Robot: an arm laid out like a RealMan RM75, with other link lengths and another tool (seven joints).
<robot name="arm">
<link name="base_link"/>
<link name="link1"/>
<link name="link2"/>
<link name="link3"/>
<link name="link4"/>
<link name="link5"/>
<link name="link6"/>
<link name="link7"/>
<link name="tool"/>
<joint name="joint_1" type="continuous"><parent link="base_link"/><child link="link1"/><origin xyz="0 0 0.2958"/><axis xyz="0 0 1"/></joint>
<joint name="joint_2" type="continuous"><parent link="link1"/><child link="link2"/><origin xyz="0 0 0" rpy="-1.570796 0 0"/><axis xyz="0 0 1"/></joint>
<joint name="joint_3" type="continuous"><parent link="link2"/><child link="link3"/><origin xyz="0 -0.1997 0" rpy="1.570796 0 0"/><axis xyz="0 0 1"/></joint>
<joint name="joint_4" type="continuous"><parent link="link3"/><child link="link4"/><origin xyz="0 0 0" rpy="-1.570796 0 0"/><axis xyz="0 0 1"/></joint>
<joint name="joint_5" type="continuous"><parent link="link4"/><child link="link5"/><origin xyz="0 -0.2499 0" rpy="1.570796 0 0"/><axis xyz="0 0 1"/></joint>
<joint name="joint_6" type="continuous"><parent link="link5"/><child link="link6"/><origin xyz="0 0 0" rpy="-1.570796 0 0"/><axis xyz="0 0 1"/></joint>
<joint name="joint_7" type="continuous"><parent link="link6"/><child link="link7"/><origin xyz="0 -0.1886 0" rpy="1.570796 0 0"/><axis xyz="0 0 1"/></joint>
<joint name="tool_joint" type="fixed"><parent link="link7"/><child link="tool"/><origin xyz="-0.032 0.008 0.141" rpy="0 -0.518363 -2.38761"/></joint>
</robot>
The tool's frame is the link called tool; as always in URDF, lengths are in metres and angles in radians. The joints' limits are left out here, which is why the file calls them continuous.
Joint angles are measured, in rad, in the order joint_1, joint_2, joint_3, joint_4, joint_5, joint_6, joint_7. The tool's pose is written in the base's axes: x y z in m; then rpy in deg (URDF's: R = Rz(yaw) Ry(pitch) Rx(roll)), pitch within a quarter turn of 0, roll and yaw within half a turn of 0. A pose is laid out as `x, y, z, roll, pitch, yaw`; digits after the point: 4 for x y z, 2 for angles.
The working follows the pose.
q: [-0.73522, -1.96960, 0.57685, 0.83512, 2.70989, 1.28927, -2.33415]
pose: -0.3439, 0.4689, 0.0128, 143.76, 17.86, -171.76
Where each joint sits with the arm in this pose, in the base's axes (m; each line is computed from the numbers above, not from the rounded line before):
joint_1: 0.0000 0.0000 0.2958
joint_2: 0.0000 0.0000 0.2958
joint_3: -0.1365 0.1234 0.2183
joint_4: -0.1365 0.1234 0.2183
joint_5: -0.2281 0.3425 0.2962
joint_6: -0.2281 0.3425 0.2962
joint_7: -0.2899 0.4314 0.1418
the tool: -0.3439 0.4689 0.0128

